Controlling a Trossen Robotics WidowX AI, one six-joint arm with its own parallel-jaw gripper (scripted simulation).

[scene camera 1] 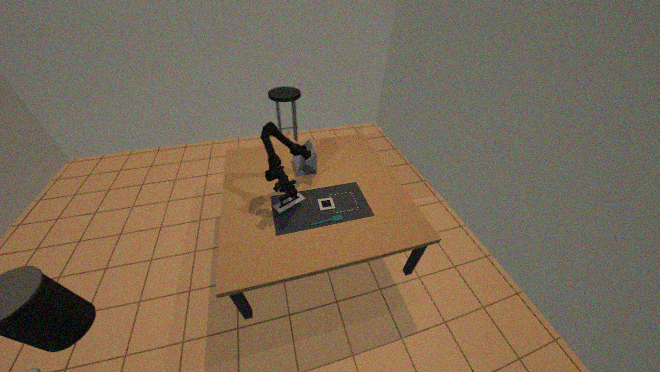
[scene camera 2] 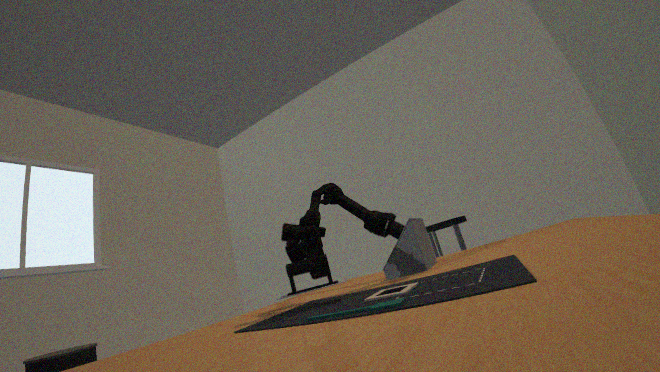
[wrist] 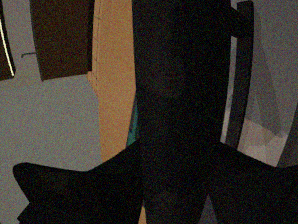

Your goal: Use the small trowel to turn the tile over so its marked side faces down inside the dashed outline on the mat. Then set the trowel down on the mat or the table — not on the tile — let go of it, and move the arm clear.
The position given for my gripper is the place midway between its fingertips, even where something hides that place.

Note:
I see my gripper (scene camera 2: 314, 271).
My gripper also shows in the wrist view (wrist: 173, 138).

